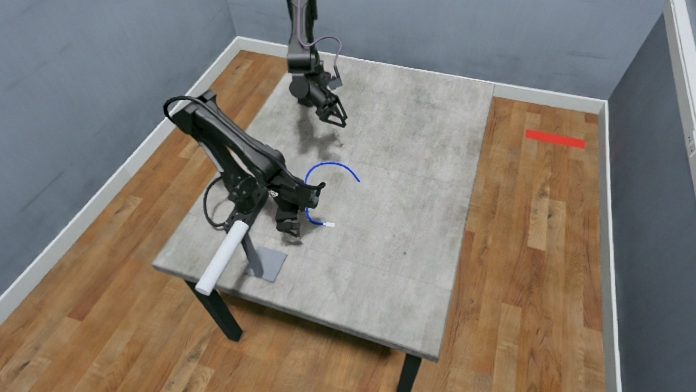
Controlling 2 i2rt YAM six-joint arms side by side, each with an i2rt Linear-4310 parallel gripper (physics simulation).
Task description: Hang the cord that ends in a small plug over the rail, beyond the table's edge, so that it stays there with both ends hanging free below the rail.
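Frame: origin at the left arm's base, x ahead, y left, z up, level; metres.
Where they show: left gripper, fingertip midpoint: [346, 122]; right gripper, fingertip midpoint: [300, 223]; right arm's base at its link origin: [246, 207].
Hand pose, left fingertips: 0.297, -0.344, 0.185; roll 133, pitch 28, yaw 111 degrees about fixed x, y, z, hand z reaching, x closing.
After its pixels a point has its place, as x, y, z.
A blue cord [330, 163] @(0.234, -0.360, -0.022) lies curved on the table [390, 215] @(0.515, -0.497, -0.025), its bow towards the left. Its small white plug [329, 224] @(0.343, -0.609, -0.019) lies at the near end; the plain end is farther back. Part of the cord is hidden behind the right arm's wrist. The white rail [222, 257] @(0.235, -0.945, 0.251) is held on a grey post at the table's near left edge and reaches out beyond it. My right gripper [295, 237] is open and low over the table, left of the plug. My left gripper [341, 120] @(0.297, -0.344, 0.185) is open and above the table, behind the cord.
The post [253, 257] @(0.230, -0.856, 0.100) rises from a grey base plate [276, 261] @(0.246, -0.793, -0.020) on the table near its left corner. The right arm's base stands just behind the rail. A red strip [555, 139] lies on the floor at the right.
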